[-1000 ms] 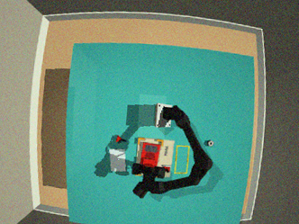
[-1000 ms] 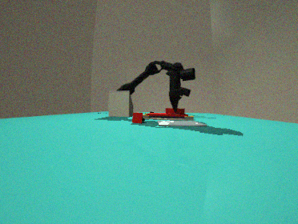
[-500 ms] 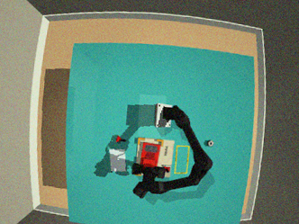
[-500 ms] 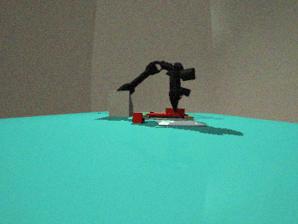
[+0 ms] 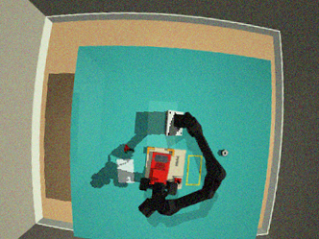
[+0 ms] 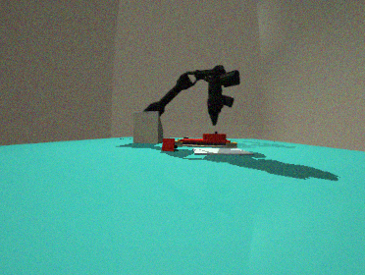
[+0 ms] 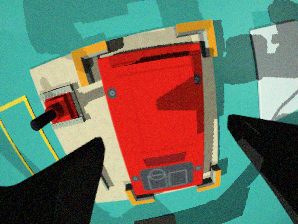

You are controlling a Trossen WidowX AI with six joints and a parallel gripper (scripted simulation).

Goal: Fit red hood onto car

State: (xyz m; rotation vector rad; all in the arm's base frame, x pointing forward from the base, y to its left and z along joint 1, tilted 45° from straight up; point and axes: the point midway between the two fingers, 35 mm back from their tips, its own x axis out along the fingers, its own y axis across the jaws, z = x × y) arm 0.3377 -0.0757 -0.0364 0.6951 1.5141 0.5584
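Right now my gripper tip is 50 mm above the hood. Round my gripper tip: grey cylinder (400 mm to the left, 160 mm behind, 80 mm below); tan block (390 mm to the left, 80 mm below, 10 mm behind); white flat plate (200 mm to the right, 90 mm below, 10 mm behind).
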